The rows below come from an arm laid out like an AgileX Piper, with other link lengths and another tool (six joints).
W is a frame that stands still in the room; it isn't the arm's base.
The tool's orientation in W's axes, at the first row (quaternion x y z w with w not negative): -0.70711, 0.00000, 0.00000, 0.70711
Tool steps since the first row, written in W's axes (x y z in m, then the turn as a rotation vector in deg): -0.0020, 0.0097, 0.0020, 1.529, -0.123, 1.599; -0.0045, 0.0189, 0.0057, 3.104, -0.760, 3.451; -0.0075, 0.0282, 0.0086, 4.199, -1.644, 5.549; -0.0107, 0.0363, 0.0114, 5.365, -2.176, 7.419
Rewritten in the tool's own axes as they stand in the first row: -0.0020, -0.0020, 0.0097, 1.529, -1.599, -0.123; -0.0045, -0.0057, 0.0189, 3.104, -3.451, -0.760; -0.0075, -0.0086, 0.0282, 4.199, -5.549, -1.644; -0.0107, -0.0114, 0.0363, 5.365, -7.419, -2.176
